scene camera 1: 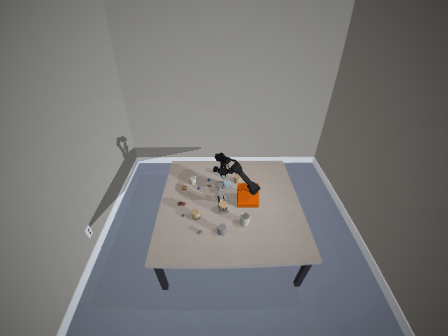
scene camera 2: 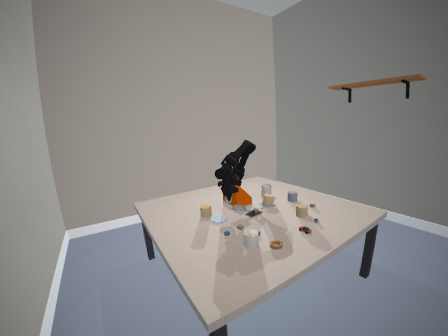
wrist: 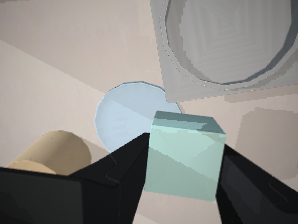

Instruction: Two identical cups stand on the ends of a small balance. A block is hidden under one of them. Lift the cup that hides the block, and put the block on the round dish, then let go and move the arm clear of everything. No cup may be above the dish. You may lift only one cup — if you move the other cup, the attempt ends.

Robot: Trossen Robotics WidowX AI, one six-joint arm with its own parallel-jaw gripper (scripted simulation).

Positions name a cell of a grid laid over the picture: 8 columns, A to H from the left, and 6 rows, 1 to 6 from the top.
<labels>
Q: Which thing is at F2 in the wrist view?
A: A small balance.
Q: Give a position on a tan cup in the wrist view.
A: At B5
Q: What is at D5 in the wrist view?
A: My gripper.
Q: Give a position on a pale blue round dish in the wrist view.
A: D4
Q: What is my gripper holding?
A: A teal block.
</labels>
